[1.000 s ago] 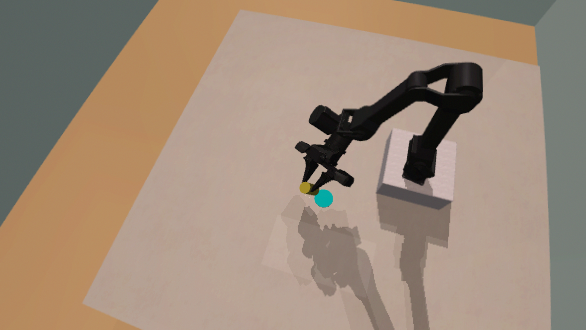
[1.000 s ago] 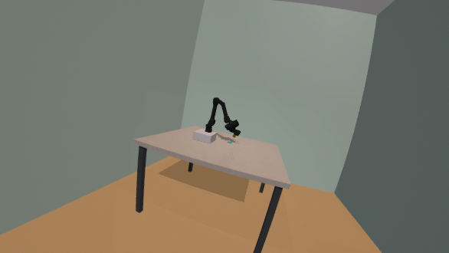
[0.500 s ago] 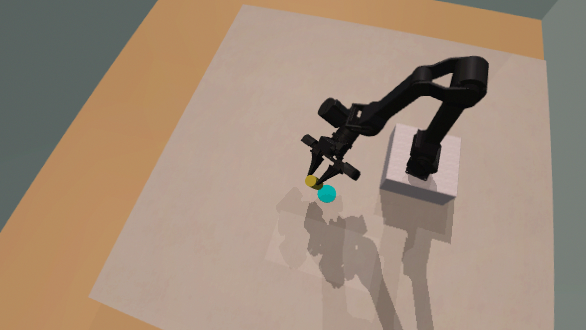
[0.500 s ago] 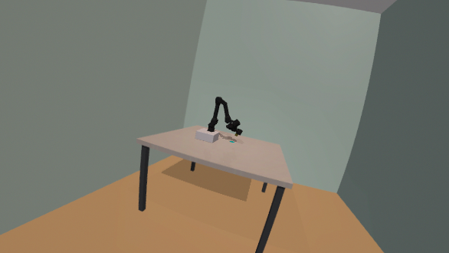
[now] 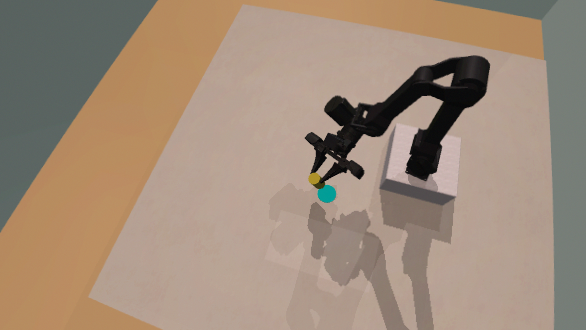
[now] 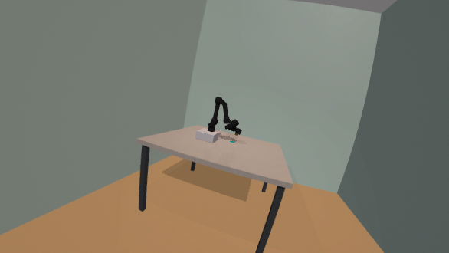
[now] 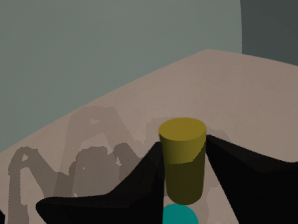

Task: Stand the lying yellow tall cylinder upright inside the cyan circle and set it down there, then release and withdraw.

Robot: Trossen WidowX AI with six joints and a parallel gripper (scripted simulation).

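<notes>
Now: gripper tip 30 mm past the cyan circle, 20 mm to the left of it and 140 mm above it. From my gripper tip the other things lie so: yellow tall cylinder: 20 mm below.
</notes>
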